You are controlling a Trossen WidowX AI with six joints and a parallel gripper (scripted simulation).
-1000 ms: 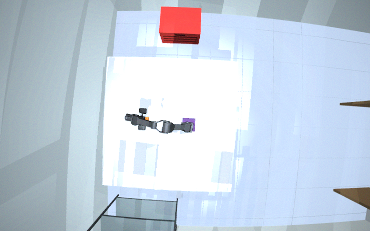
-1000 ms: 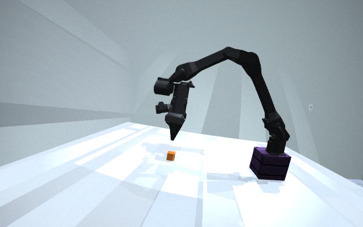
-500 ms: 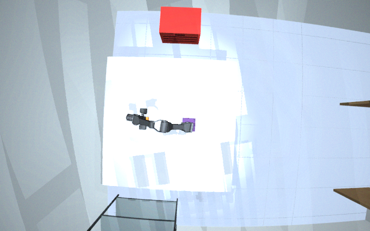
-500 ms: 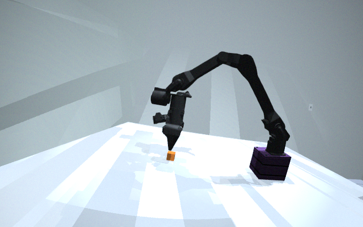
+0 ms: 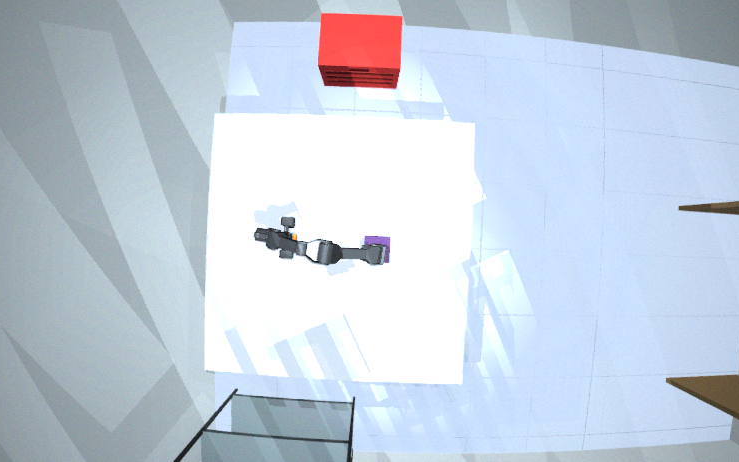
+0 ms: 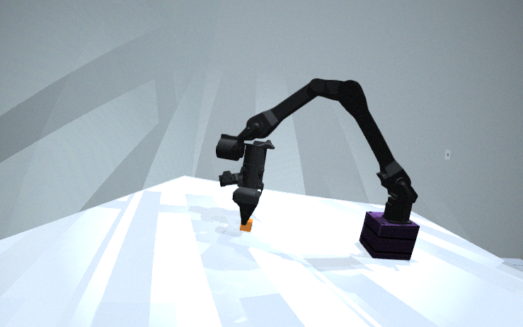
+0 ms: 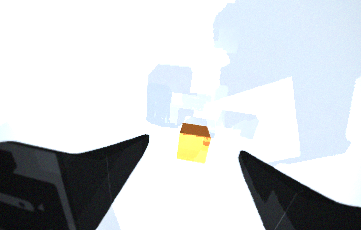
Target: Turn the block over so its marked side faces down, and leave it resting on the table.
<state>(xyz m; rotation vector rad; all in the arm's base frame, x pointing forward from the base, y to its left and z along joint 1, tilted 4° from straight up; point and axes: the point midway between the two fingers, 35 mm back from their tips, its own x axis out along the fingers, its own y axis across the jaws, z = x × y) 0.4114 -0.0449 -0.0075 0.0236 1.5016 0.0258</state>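
My gripper tip is 10 mm past the orange block and 20 mm above it.
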